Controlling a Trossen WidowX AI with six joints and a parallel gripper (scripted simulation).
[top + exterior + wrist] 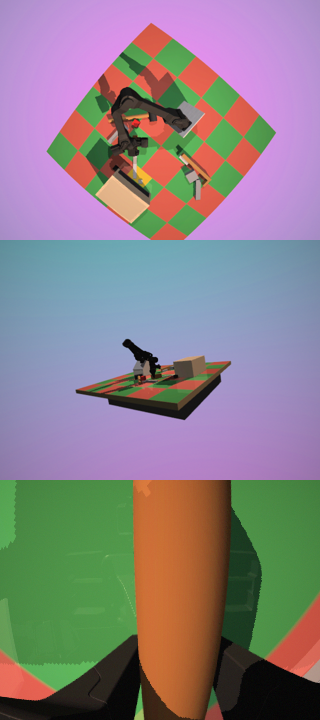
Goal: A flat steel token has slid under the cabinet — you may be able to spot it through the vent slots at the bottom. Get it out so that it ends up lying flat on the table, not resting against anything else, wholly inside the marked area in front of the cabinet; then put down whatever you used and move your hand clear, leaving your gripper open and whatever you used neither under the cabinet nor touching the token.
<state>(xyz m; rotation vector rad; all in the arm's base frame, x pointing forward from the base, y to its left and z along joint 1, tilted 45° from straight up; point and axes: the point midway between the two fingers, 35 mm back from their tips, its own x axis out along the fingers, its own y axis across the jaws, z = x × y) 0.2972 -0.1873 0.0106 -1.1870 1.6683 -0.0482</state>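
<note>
Right now my gripper tip is 40 mm short of the grey t-shaped tool and 120 mm to the left of it. From my gripper tip the other things lie so: grey token 190 mm ahead, 230 mm to the left; then red cube 90 mm behind, 70 mm to the right, 10 mm above; then pale bar 130 mm behind, 330 mm to the left.
</note>
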